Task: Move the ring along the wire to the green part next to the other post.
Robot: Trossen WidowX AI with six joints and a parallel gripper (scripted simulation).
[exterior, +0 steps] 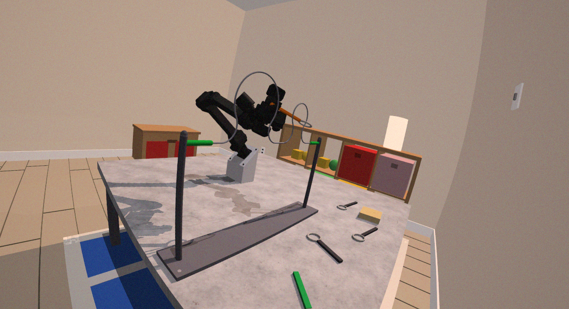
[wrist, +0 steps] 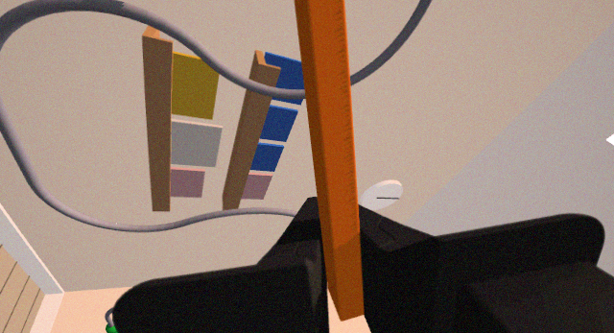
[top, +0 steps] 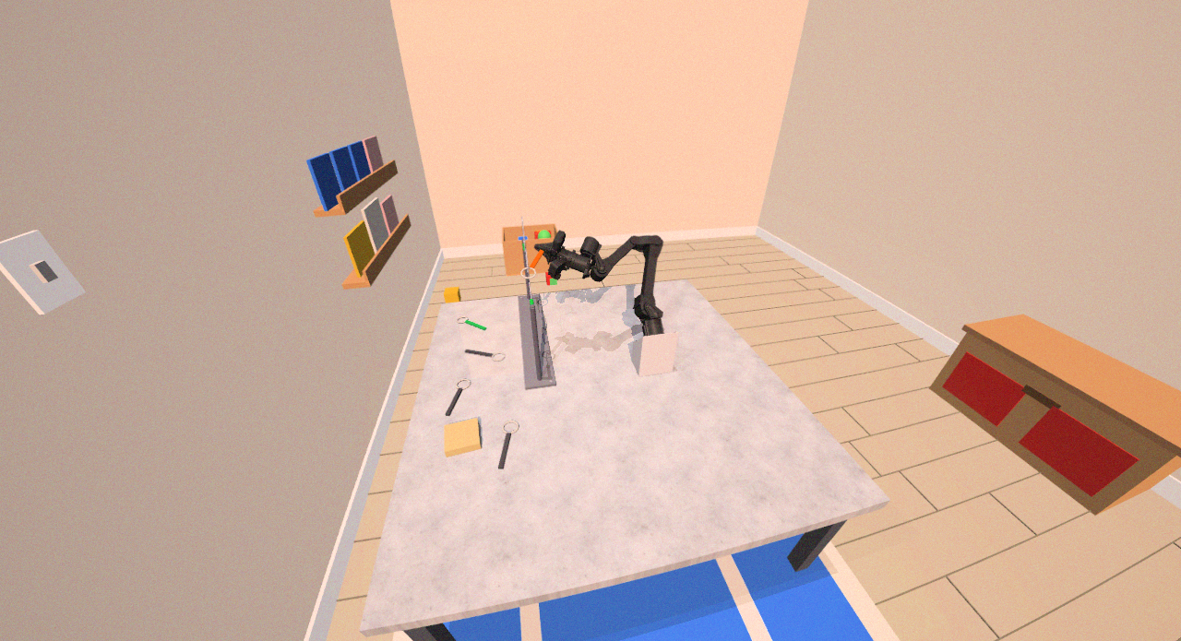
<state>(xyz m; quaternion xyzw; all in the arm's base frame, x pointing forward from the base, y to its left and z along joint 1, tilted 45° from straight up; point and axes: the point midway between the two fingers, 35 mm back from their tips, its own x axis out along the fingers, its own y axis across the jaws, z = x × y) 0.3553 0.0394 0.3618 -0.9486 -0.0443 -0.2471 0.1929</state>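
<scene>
The ring with orange handle is 8 cm to the left of my gripper tip, 4 cm below it and 1 cm ahead of it. Also, from my gripper tip: green-handled ring 41 cm below, 32 cm ahead, 17 cm to the right; tan block 48 cm to the left, 40 cm below, 26 cm ahead.
</scene>
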